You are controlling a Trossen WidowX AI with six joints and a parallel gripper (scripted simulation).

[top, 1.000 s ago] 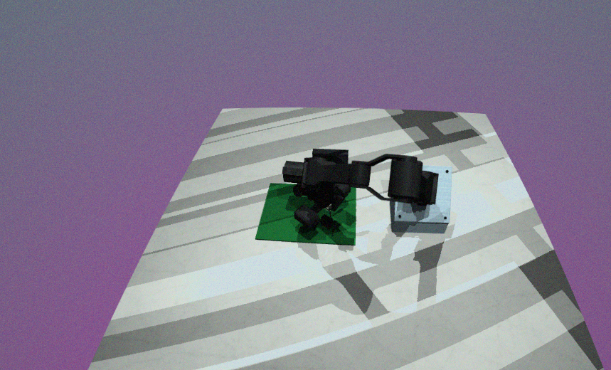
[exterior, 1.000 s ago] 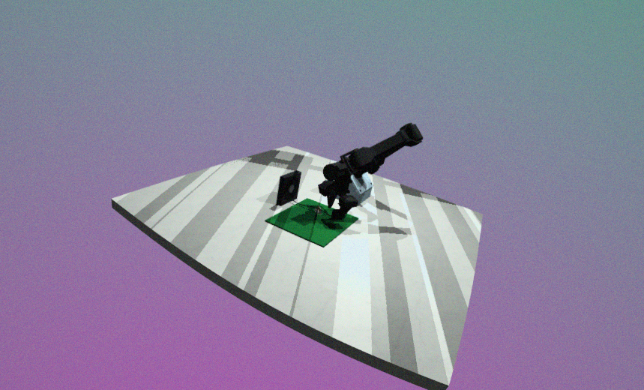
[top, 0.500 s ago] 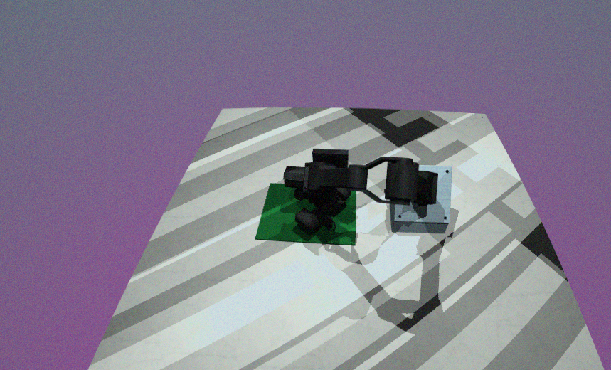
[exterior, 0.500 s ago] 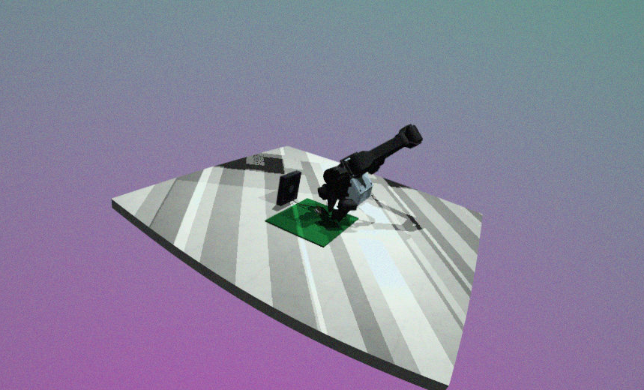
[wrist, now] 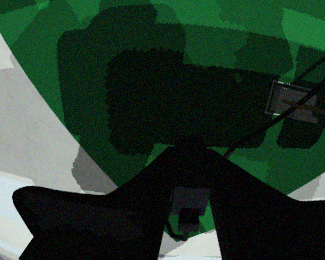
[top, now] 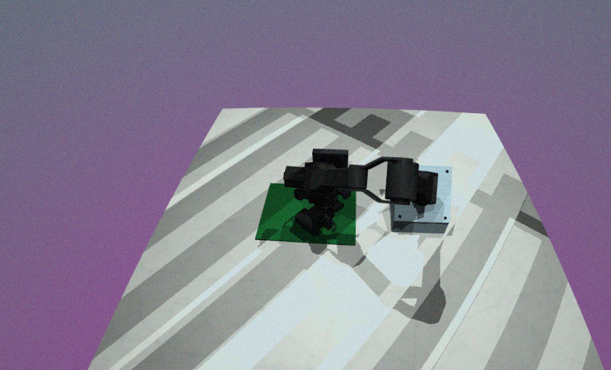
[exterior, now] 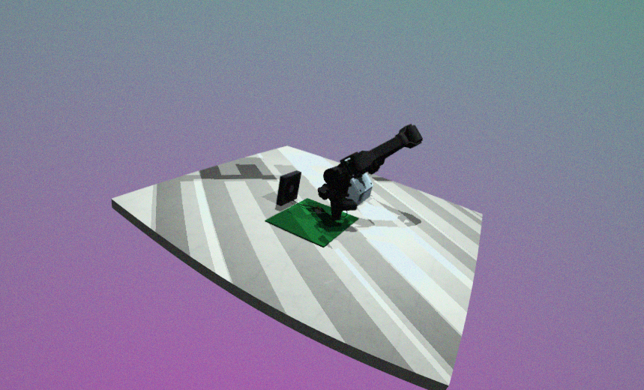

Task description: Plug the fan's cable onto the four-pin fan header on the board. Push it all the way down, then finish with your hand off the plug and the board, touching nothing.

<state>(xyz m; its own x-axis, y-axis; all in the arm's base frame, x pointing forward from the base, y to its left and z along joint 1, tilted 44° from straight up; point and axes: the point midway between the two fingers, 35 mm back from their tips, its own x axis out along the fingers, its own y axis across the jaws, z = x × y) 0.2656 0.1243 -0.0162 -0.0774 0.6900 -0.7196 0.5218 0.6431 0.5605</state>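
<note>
The pale header lies 8 cm to the right of my gripper tip and 2 cm below it. Round my gripper tip: green board 6 cm ahead, 5 cm to the right, 3 cm below; then black square fan 1 cm ahead, 21 cm to the right, 4 cm above; then black plug 1 cm behind, 1 cm above.
</note>
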